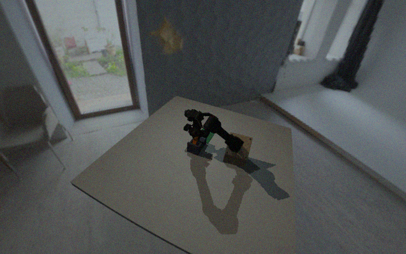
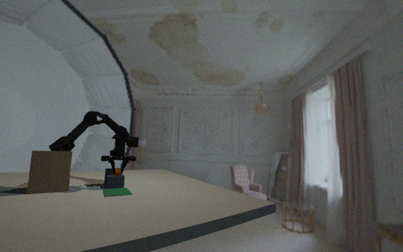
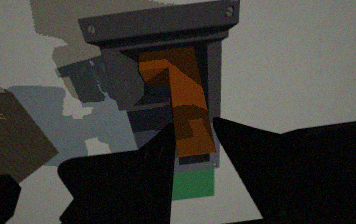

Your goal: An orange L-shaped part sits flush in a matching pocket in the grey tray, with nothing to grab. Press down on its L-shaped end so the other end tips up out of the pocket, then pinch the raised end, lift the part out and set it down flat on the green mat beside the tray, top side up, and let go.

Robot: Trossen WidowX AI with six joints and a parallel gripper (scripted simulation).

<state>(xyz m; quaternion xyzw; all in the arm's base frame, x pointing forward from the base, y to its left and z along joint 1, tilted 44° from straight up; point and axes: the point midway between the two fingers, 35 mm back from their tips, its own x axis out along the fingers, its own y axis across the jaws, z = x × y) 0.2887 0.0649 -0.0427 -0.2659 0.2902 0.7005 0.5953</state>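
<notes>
Now: the orange L-shaped part 20 mm behind my gripper tip, 30 mm to the left of it and 30 mm below it. From my gripper tip the other things lie so: green mat: 10 mm behind, 150 mm to the right, 80 mm below.
</notes>
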